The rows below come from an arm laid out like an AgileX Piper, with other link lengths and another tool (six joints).
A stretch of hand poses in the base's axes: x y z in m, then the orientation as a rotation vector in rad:
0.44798 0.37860 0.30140 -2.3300 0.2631 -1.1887
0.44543 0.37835 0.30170 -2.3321 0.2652 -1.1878
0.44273 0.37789 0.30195 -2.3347 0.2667 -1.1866
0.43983 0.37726 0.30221 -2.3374 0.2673 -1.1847
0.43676 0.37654 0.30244 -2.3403 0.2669 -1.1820
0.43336 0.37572 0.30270 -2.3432 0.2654 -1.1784
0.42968 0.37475 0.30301 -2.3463 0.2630 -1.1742
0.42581 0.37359 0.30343 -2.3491 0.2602 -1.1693
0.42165 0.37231 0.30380 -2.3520 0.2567 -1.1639
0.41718 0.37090 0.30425 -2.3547 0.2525 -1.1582
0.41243 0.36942 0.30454 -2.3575 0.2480 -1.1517
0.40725 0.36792 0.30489 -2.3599 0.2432 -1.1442
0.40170 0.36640 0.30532 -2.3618 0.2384 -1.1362
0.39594 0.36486 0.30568 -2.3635 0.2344 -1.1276
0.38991 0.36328 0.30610 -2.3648 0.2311 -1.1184
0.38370 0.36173 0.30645 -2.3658 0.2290 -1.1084
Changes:
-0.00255 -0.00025 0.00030 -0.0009 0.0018 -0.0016
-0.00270 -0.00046 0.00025 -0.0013 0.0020 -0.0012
-0.00290 -0.00063 0.00026 -0.0013 0.0023 -0.0004
-0.00307 -0.00072 0.00023 -0.0014 0.0027 0.0005
-0.00340 -0.00082 0.00026 -0.0013 0.0030 0.0015
-0.00368 -0.00097 0.00031 -0.0015 0.0033 0.0023
-0.00387 -0.00116 0.00042 -0.0011 0.0035 0.0029
-0.00416 -0.00128 0.00037 -0.0011 0.0037 0.0035
-0.00447 -0.00141 0.00045 -0.0011 0.0037 0.0041
-0.00475 -0.00148 0.00029 -0.0009 0.0041 0.0045
-0.00518 -0.00150 0.00035 -0.0003 0.0045 0.0052
-0.00555 -0.00152 0.00043 0.0003 0.0046 0.0054
-0.00576 -0.00154 0.00036 0.0009 0.0051 0.0052
-0.00603 -0.00158 0.00042 0.0016 0.0055 0.0050
-0.00621 -0.00155 0.00035 0.0024 0.0061 0.0045

